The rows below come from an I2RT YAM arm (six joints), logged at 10 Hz.
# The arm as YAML. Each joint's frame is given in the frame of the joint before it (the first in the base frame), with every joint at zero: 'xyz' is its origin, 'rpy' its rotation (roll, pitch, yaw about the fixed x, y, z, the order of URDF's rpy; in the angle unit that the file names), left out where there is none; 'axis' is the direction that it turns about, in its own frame. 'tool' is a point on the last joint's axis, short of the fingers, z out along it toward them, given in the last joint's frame.
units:
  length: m
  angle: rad
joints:
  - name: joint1
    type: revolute
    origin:
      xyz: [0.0, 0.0, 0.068]
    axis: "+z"
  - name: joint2
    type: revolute
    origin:
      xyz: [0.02, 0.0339, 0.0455]
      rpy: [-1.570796, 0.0, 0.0]
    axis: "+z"
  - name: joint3
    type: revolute
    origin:
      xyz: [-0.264, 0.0, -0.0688]
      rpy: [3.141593, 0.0, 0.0]
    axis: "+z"
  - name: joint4
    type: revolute
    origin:
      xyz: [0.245, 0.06, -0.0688]
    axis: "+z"
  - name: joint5
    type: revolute
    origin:
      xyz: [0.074, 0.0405, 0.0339]
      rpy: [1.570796, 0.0, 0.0]
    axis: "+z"
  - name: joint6
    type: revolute
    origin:
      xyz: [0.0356, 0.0, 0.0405]
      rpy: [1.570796, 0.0, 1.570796]
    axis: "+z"
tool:
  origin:
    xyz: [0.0, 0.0, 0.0]
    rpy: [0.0, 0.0, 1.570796]
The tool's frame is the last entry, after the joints.
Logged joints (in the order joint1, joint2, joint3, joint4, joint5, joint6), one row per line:
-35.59 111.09 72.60 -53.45 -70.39 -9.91
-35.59 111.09 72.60 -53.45 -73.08 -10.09
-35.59 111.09 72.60 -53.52 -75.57 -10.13
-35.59 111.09 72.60 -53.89 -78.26 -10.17
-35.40 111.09 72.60 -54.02 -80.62 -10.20
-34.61 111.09 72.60 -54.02 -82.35 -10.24
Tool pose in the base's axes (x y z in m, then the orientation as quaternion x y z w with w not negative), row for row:
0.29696 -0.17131 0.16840 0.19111 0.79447 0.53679 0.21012
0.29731 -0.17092 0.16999 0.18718 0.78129 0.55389 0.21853
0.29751 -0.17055 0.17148 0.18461 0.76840 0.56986 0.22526
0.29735 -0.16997 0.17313 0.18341 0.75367 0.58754 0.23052
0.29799 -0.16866 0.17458 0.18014 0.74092 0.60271 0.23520
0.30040 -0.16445 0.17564 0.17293 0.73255 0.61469 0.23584
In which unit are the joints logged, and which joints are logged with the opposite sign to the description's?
The joints are logged in degrees. Opposite sign: none.
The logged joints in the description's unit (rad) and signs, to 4 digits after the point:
-0.6212 1.9389 1.2671 -0.9329 -1.2285 -0.1730
-0.6212 1.9389 1.2671 -0.9329 -1.2755 -0.1761
-0.6212 1.9389 1.2671 -0.9341 -1.3189 -0.1768
-0.6212 1.9389 1.2671 -0.9406 -1.3659 -0.1775
-0.6178 1.9389 1.2671 -0.9428 -1.4071 -0.1780
-0.6041 1.9389 1.2671 -0.9428 -1.4373 -0.1787

